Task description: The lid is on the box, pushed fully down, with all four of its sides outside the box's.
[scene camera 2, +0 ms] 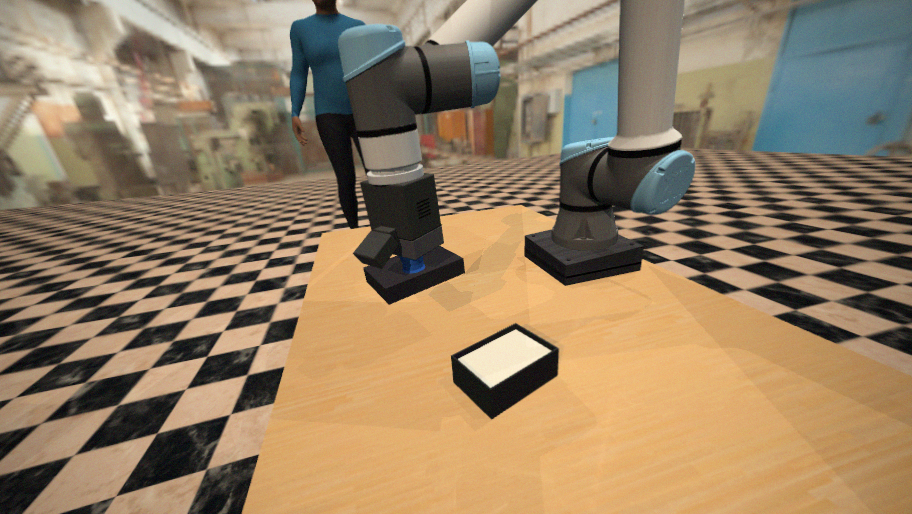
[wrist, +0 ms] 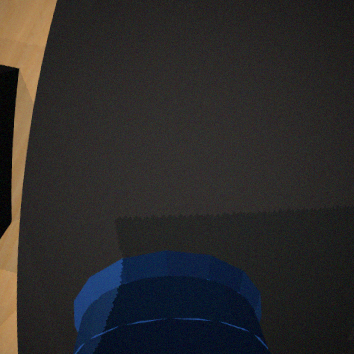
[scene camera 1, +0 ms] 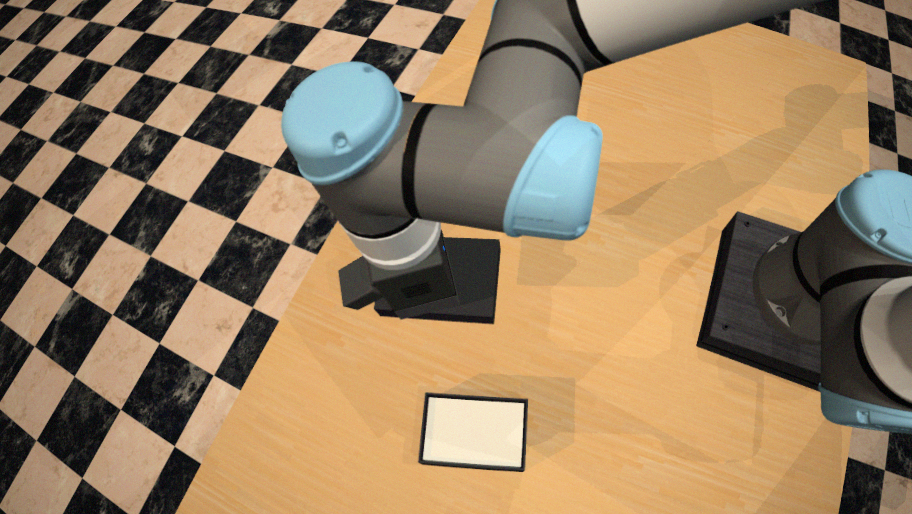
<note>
In view: the suction cup [wrist: 167, 294] and a black lid [scene camera 1: 475, 262].
The black lid is seen too in scene camera 2 [scene camera 2: 391, 283] and in the wrist view [wrist: 215, 134].
</note>
